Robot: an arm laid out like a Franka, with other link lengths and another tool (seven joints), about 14 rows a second.
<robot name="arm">
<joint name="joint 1" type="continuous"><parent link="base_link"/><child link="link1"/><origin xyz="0 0 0.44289" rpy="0 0 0"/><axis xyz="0 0 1"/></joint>
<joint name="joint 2" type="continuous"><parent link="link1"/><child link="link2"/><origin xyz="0 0 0" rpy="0 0 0"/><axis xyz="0 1 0"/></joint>
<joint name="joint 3" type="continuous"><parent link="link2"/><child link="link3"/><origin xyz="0 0 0.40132" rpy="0 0 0"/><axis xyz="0 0 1"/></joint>
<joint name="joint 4" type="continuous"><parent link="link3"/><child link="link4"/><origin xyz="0.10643 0 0" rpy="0 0 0"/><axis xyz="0 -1 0"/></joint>
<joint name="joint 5" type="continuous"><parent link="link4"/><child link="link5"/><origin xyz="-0.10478 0 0.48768" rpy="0 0 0"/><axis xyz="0 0 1"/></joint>
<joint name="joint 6" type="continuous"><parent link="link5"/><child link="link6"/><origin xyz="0 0 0" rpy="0 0 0"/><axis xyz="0 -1 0"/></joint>
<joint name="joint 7" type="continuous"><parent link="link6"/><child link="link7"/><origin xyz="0.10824 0 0" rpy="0 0 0"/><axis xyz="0 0 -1"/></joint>
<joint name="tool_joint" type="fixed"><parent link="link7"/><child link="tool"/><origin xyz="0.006 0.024 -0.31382" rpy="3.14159 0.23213 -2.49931"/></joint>
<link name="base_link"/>
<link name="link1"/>
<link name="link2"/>
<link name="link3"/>
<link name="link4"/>
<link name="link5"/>
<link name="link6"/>
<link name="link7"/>
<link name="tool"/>
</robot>
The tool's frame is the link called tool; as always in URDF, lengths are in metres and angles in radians. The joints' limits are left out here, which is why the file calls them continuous.
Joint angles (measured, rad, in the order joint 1, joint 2, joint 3, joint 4, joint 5, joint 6, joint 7), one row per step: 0.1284 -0.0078 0.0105 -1.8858 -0.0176 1.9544 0.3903; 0.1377 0.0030 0.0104 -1.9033 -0.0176 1.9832 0.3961; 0.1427 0.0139 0.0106 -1.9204 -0.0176 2.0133 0.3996; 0.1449 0.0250 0.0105 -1.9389 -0.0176 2.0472 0.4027; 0.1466 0.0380 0.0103 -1.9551 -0.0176 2.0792 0.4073; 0.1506 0.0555 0.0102 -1.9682 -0.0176 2.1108 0.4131; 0.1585 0.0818 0.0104 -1.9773 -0.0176 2.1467 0.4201; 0.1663 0.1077 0.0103 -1.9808 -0.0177 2.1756 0.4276; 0.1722 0.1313 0.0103 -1.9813 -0.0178 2.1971 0.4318; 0.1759 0.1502 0.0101 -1.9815 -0.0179 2.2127 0.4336; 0.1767 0.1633 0.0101 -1.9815 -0.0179 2.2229 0.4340; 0.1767 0.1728 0.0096 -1.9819 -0.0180 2.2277 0.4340
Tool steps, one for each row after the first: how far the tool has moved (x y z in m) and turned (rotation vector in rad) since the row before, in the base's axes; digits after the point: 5 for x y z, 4 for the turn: 0.00189 0.00725 -0.01508 0.0008 -0.0005 0.0039; 0.00243 0.00439 -0.01471 0.0009 -0.0020 0.0022; 0.00300 0.00217 -0.01518 0.0012 -0.0042 -0.0004; 0.00301 0.00170 -0.01540 0.0012 -0.0027 -0.0026; 0.00333 0.00360 -0.01690 0.0011 -0.0009 -0.0014; 0.00485 0.00717 -0.02049 0.0013 -0.0004 0.0017; 0.00463 0.00686 -0.01783 0.0010 0.0006 0.0007; 0.00364 0.00536 -0.01542 0.0002 0.0026 0.0021; 0.00241 0.00328 -0.01255 -0.0003 0.0035 0.0020; 0.00165 0.00101 -0.00875 -0.0003 0.0029 0.0005; 0.00034 -0.00032 -0.00699 -0.0010 0.0050 -0.0004
